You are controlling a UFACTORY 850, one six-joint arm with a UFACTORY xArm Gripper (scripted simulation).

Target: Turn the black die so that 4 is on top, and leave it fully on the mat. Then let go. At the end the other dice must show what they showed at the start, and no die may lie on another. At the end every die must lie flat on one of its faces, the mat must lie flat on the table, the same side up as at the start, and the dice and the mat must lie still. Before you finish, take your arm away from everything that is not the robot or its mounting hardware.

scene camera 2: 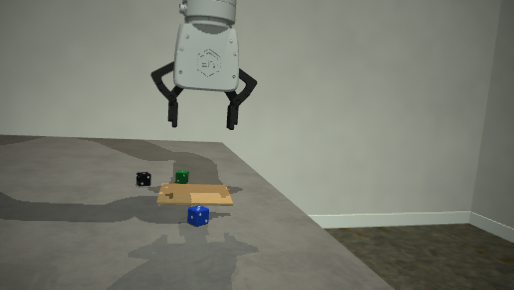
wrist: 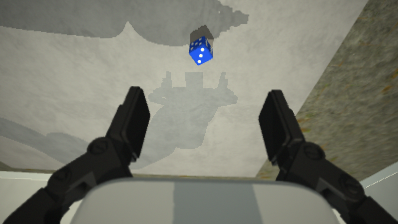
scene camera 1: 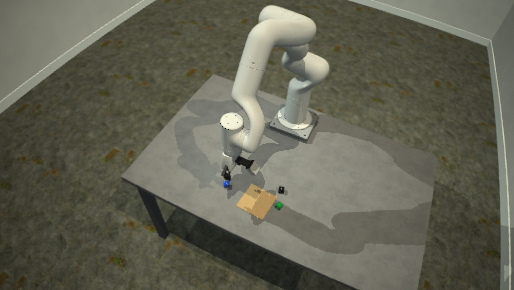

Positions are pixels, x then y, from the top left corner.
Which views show the tan mat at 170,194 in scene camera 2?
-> Scene camera 2 and scene camera 1 only.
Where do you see a tan mat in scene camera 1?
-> At 256,201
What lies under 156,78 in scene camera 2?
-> My gripper.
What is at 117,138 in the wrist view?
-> My gripper.
